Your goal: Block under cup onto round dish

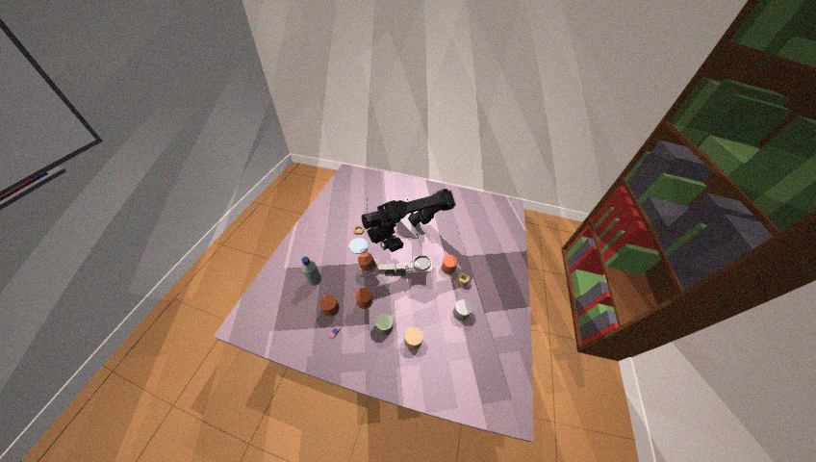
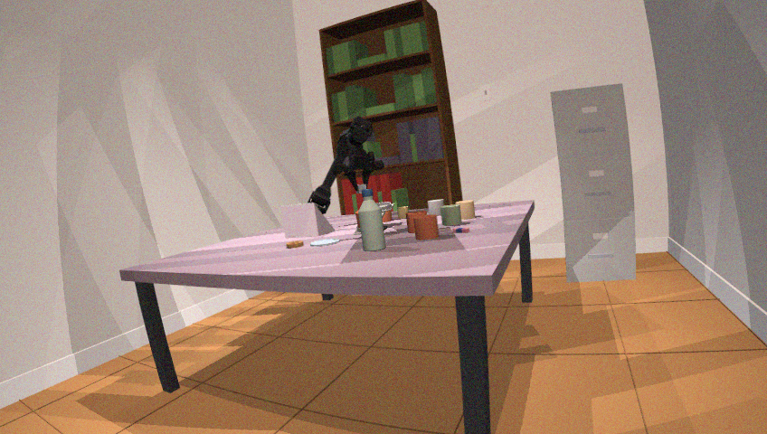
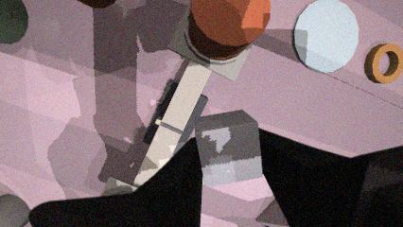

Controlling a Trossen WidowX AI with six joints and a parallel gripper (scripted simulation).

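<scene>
My gripper tip is now 18 cm to the left of the round pale blue dish, 15 cm above it and 5 cm past it. From my gripper tip the other things lie so: small balance 12 cm below, 6 cm to the left, 1 cm ahead; grey block 1 cm above; green cup 27 cm ahead, 12 cm to the left, 12 cm below.
</scene>
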